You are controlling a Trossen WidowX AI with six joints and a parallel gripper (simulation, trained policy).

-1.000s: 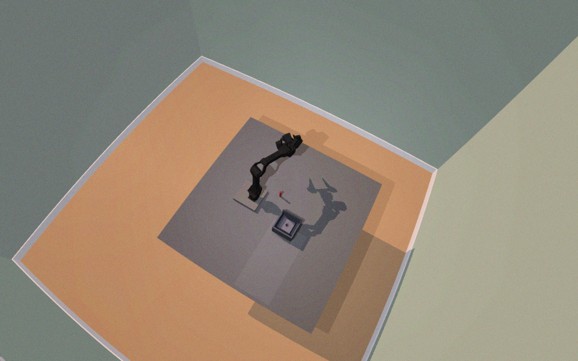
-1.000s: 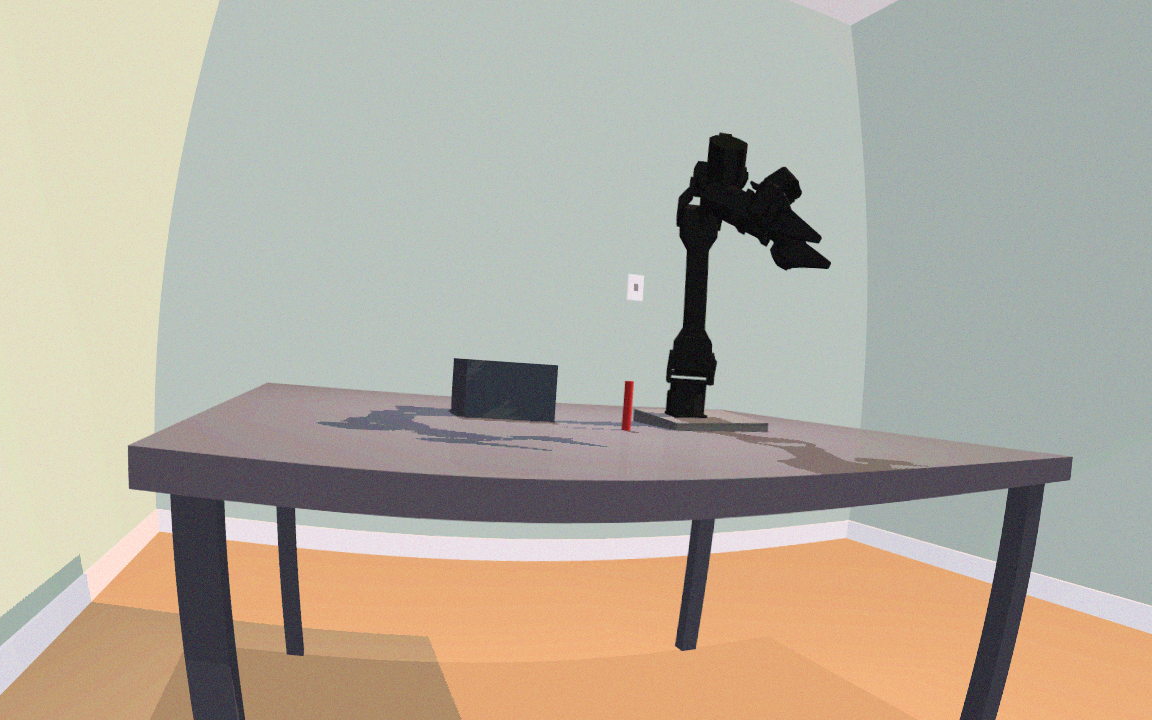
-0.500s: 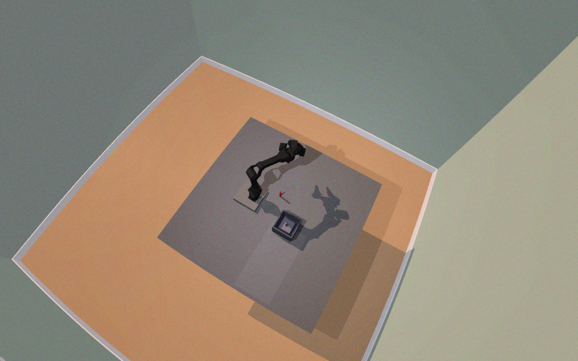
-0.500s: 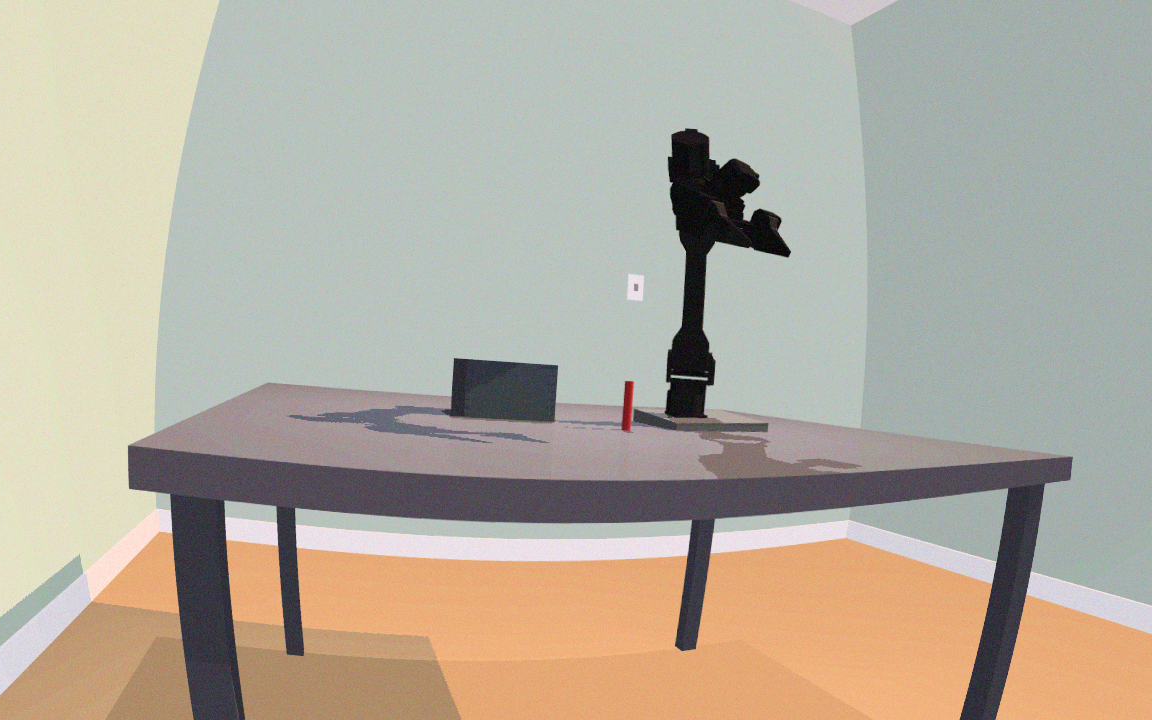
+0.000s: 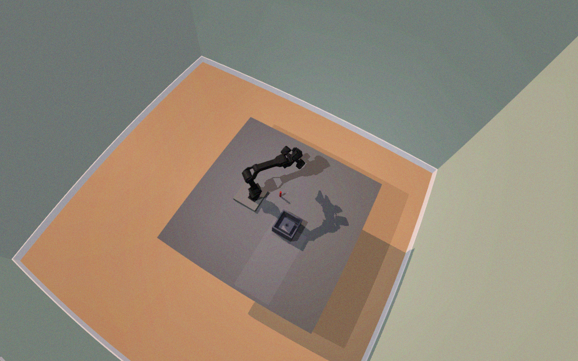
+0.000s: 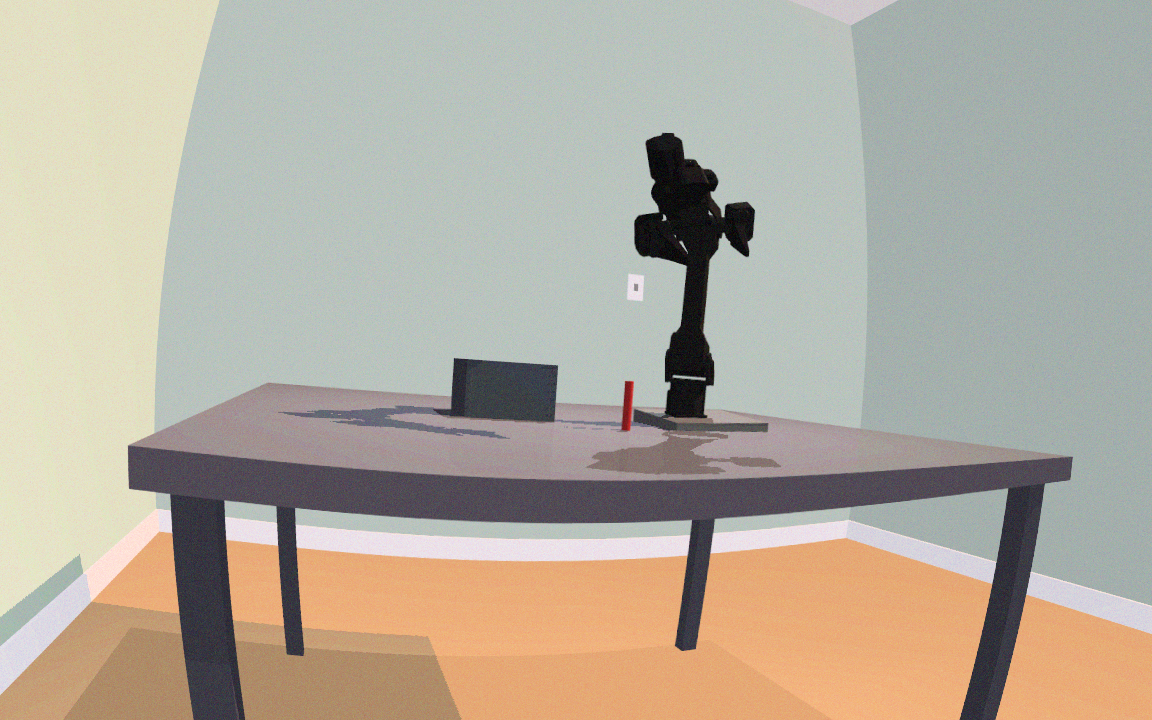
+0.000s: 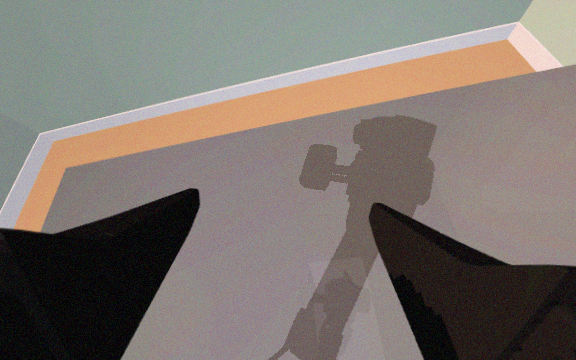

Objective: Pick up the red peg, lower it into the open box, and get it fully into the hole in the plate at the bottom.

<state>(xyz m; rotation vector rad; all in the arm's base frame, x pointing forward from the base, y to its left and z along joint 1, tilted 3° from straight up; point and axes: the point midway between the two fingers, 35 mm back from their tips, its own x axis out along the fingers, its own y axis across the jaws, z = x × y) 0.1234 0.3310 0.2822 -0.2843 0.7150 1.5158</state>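
My gripper tip is now 4 cm short of the red peg, 25 cm to the left of it and 22 cm above it. From my gripper tip the other things lie so: dark box (22 cm ahead, 43 cm to the right, 23 cm below).
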